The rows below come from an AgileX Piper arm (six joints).
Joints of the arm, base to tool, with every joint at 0 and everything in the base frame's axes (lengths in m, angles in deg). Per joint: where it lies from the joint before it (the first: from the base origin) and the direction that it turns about. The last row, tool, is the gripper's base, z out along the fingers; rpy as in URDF.
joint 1: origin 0 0 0.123 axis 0 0 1
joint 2: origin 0 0 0 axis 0 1 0
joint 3: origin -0.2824 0 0.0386 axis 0 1 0
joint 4: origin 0.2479 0 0.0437 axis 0.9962 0 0.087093
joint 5: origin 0 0 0 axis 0 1 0
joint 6: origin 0.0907 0 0.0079 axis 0.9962 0 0.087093
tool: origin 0 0 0 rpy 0 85 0
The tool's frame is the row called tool.
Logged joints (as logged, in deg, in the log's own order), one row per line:
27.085, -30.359, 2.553, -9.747, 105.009, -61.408
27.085, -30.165, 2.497, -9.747, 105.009, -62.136
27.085, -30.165, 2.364, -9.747, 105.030, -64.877
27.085, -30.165, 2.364, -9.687, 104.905, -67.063
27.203, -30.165, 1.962, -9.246, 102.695, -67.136
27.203, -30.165, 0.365, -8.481, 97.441, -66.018
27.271, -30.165, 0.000, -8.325, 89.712, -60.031
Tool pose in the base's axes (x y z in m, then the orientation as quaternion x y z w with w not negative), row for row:
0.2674, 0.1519, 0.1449, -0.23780, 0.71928, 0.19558, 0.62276
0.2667, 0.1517, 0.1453, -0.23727, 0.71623, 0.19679, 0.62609
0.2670, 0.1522, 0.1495, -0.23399, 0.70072, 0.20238, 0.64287
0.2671, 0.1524, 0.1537, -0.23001, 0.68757, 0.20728, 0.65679
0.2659, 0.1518, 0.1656, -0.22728, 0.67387, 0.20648, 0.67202
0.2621, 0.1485, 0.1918, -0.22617, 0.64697, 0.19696, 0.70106
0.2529, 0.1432, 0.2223, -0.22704, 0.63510, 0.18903, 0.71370
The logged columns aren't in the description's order. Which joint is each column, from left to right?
Columns, left to right: joint 1, joint 3, joint 6, joint 4, joint 2, joint 5.
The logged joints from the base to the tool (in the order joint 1, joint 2, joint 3, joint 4, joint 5, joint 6), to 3 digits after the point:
27.085, 105.009, -30.359, -9.747, -61.408, 2.553
27.085, 105.009, -30.165, -9.747, -62.136, 2.497
27.085, 105.030, -30.165, -9.747, -64.877, 2.364
27.085, 104.905, -30.165, -9.687, -67.063, 2.364
27.203, 102.695, -30.165, -9.246, -67.136, 1.962
27.203, 97.441, -30.165, -8.481, -66.018, 0.365
27.271, 89.712, -30.165, -8.325, -60.031, 0.000

